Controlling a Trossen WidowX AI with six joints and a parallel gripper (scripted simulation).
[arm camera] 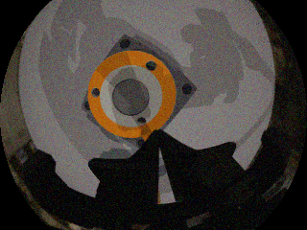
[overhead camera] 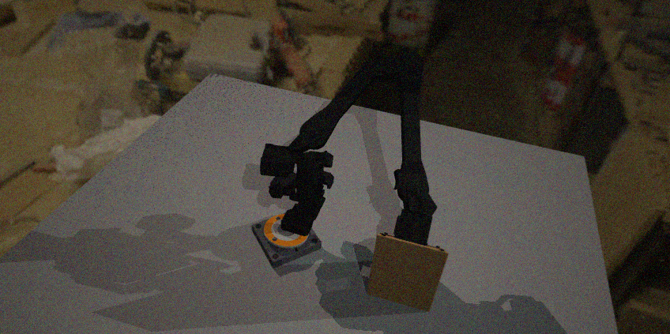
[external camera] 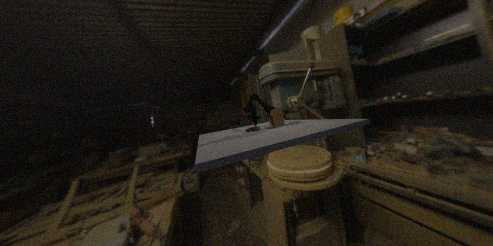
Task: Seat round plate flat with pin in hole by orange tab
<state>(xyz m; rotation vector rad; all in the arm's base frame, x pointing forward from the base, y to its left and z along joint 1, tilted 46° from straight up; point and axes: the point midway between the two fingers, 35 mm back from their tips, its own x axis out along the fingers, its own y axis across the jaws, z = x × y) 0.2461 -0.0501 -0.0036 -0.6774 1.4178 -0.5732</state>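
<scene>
Now: the base 4 cm ahead of my gripper tip, 3 cm to the left of it and 2 cm below it.
</scene>
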